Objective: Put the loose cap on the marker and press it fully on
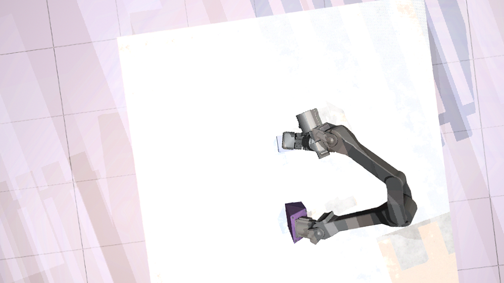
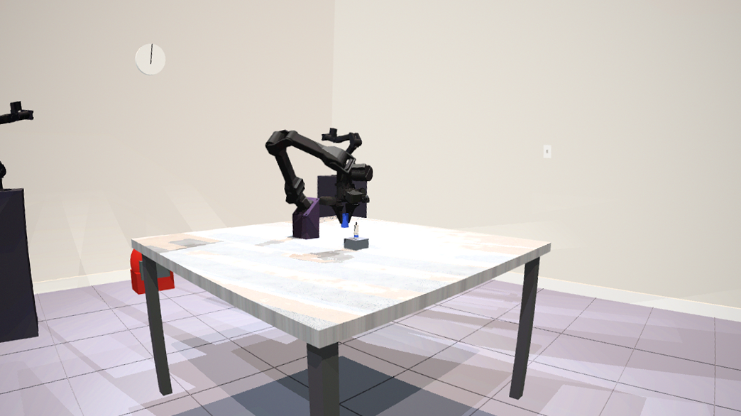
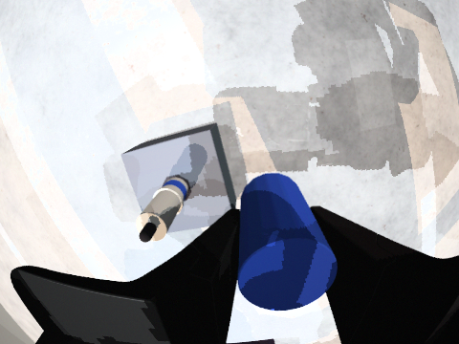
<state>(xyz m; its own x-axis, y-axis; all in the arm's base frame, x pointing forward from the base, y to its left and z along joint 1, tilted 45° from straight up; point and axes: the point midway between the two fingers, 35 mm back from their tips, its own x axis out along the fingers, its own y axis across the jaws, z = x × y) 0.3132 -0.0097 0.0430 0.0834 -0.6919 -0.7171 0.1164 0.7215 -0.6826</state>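
Right now the holder block is 80 mm below my gripper tip, 60 mm to the left of it and 10 mm behind it. The rest, counted from my gripper tip: blue cap: 10 mm above.
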